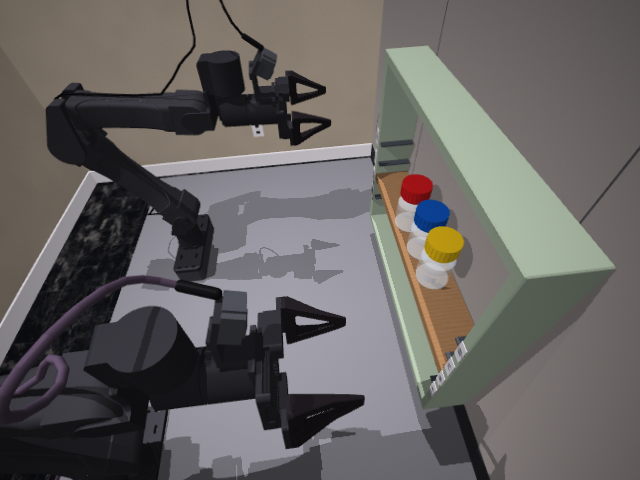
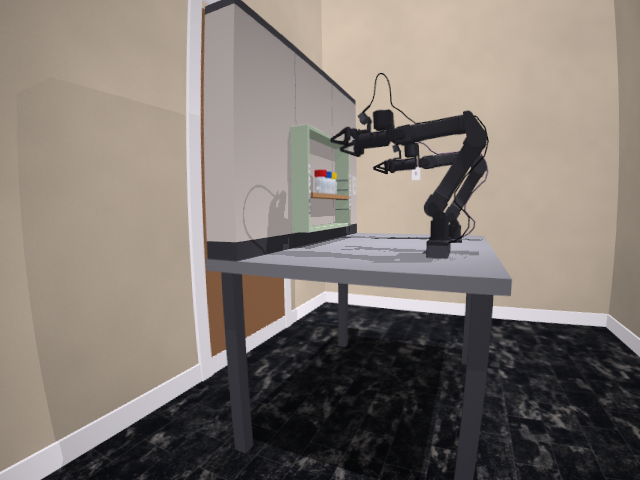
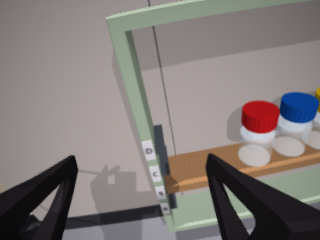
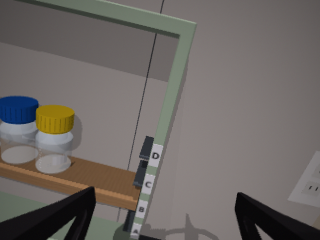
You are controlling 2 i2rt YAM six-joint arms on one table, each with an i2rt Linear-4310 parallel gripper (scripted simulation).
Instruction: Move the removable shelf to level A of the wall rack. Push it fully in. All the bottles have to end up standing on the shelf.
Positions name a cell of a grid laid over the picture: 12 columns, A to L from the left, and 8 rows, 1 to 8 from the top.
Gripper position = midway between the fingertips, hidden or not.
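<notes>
I see my left gripper (image 1: G2), and it shows in image 3 too (image 3: F6). My right gripper (image 1: G6) is here as well. There is a yellow-capped bottle (image 1: I5), which I also see in image 4 (image 4: C5), and there is a red-capped bottle (image 1: H4), which image 3 shows too (image 3: J4).
</notes>
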